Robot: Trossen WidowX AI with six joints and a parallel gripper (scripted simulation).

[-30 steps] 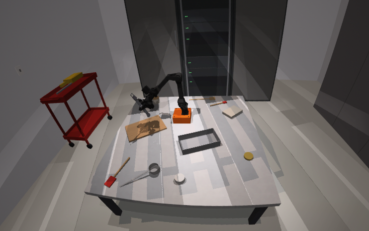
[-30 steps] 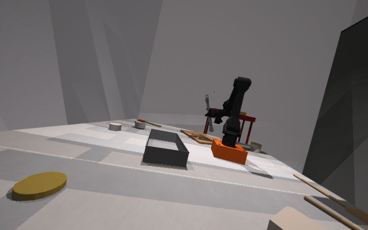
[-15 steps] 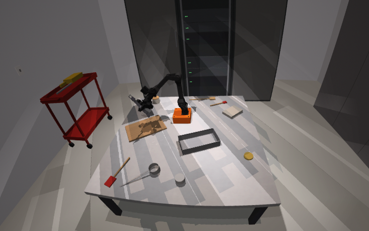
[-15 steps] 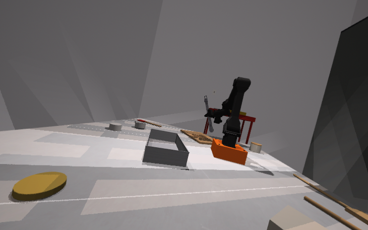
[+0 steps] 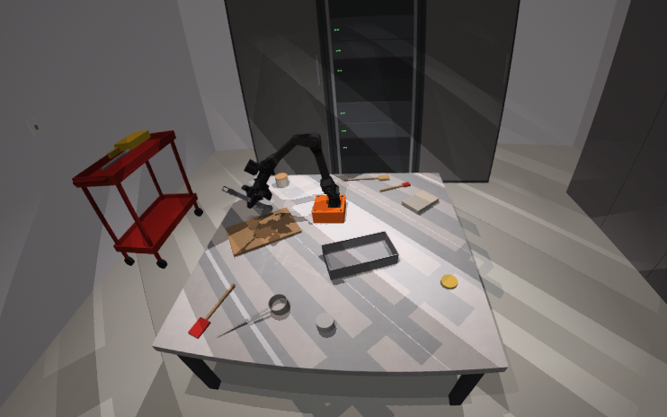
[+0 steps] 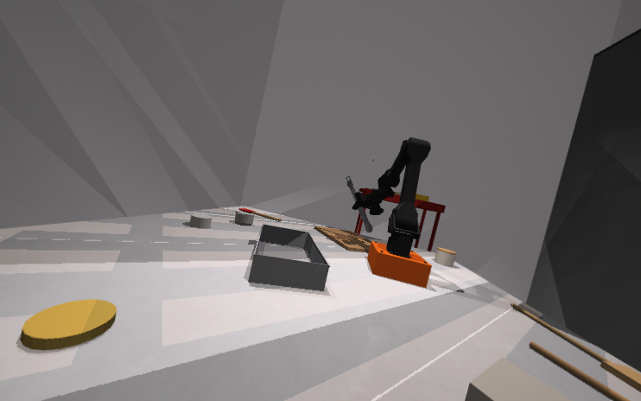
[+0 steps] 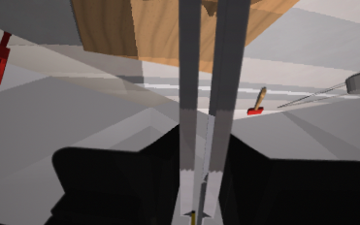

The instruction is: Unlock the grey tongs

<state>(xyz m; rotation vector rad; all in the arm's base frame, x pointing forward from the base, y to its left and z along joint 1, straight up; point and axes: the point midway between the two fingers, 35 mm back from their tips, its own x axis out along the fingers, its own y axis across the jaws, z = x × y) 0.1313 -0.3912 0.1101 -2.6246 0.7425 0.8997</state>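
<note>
My gripper tip is 1 cm past the wooden board, 3 cm to the right of it and 15 cm above it. The rest, counted from my gripper tip: pale puck: 52 cm ahead, 43 cm to the left, 14 cm below; then red spatula: 52 cm ahead, 4 cm to the right, 15 cm below; then roasting tin: 18 cm ahead, 54 cm to the left, 13 cm below.
</note>
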